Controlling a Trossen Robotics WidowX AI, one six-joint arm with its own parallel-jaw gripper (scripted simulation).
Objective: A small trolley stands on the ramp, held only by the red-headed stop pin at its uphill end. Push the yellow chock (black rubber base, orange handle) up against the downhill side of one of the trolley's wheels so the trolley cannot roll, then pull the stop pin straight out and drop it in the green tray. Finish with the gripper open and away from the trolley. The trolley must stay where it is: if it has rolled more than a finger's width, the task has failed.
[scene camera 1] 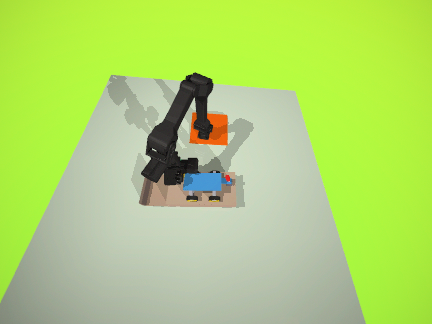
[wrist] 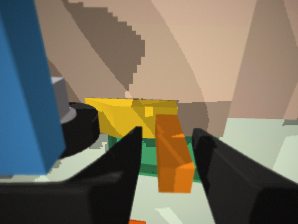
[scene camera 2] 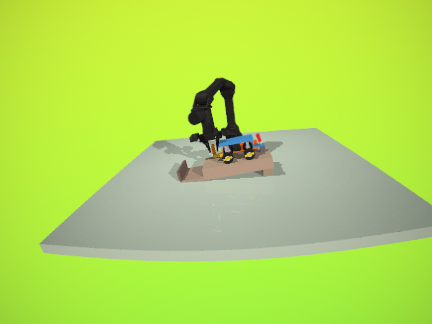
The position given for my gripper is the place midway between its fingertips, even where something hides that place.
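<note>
In scene camera 1 I see a blue trolley [scene camera 1: 212, 181]. The wrist view gives me my gripper [wrist: 167, 133] and a yellow chock [wrist: 175, 169], and there I see the blue trolley [wrist: 41, 102] too.
</note>
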